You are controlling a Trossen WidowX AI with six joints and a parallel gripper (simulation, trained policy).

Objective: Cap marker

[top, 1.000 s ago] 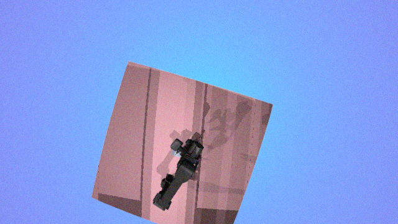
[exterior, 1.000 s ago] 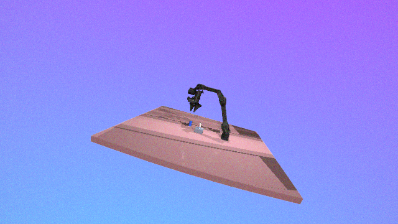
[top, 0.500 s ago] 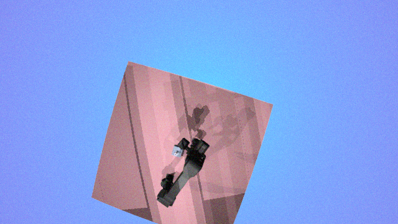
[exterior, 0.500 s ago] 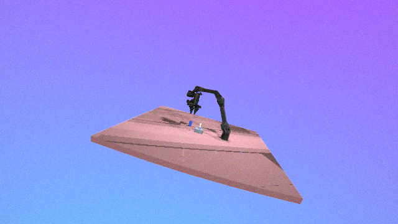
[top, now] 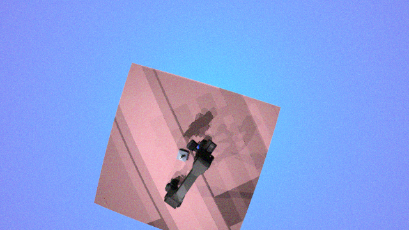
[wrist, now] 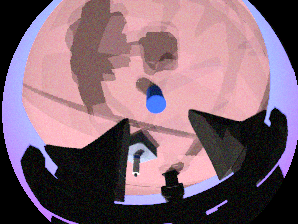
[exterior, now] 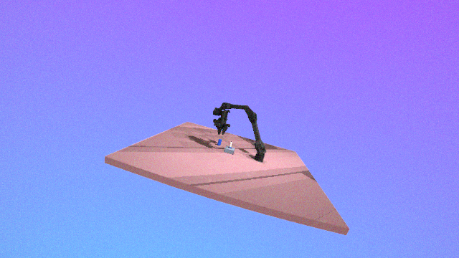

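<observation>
The blue cap lies 7 cm below my gripper tip and 1 cm behind it. The rest, counted from my gripper tip: grey holder block (11 cm to the left, 11 cm behind, 8 cm below).
</observation>
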